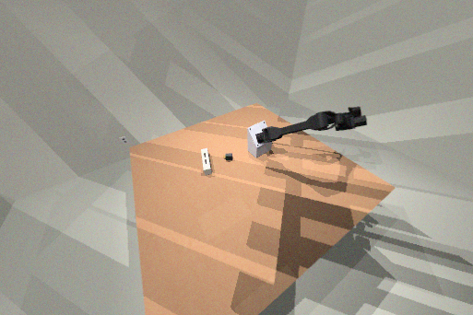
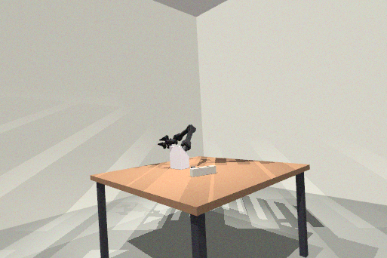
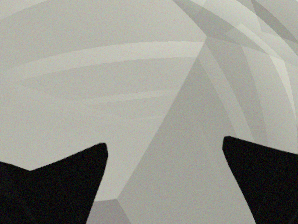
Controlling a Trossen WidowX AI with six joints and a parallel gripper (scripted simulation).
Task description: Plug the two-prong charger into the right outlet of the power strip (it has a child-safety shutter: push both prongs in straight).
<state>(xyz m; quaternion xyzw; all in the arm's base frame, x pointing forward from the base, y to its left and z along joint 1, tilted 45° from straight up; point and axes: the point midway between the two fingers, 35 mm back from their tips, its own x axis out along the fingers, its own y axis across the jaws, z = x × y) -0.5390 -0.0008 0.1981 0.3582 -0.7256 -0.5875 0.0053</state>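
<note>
The black two-prong charger is 81 cm ahead of my gripper tip, 19 cm below it and 18 cm to the right of it.
</note>
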